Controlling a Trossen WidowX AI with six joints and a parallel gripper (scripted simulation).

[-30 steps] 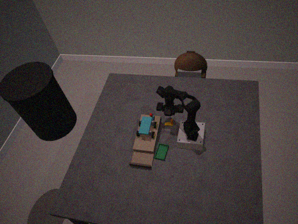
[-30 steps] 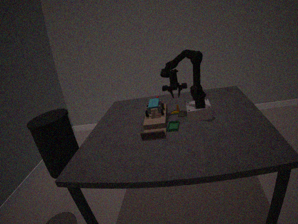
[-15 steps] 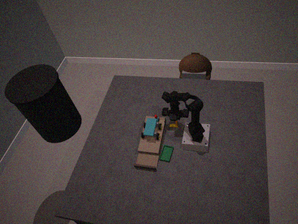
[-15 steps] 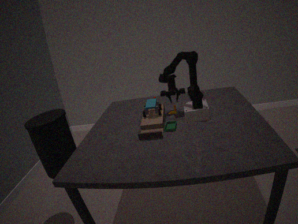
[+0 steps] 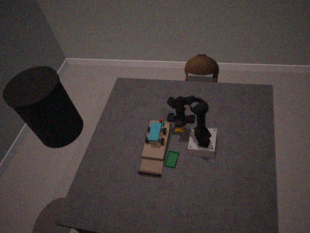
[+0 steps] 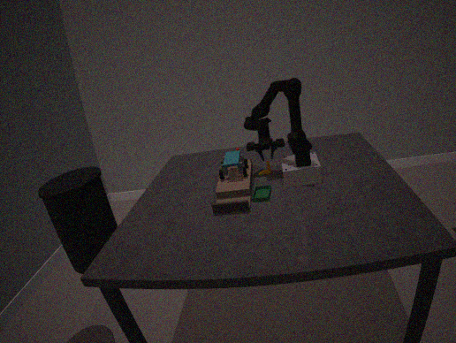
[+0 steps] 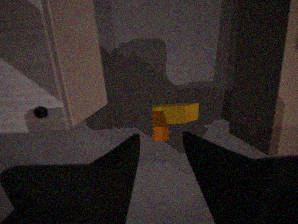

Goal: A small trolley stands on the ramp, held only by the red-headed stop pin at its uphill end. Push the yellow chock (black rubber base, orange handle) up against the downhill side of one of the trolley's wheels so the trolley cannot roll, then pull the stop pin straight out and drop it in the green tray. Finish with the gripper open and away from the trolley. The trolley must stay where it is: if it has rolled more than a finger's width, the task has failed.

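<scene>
My gripper tip is 20 mm short of the yellow chock, 10 mm to the right of it and 50 mm above it. Also, from my gripper tip: tan ramp 130 mm ahead, 160 mm to the left, 20 mm below; trolley 130 mm ahead, 150 mm to the left, 40 mm above; red-headed stop pin 130 mm ahead, 50 mm to the left, 60 mm above.
</scene>
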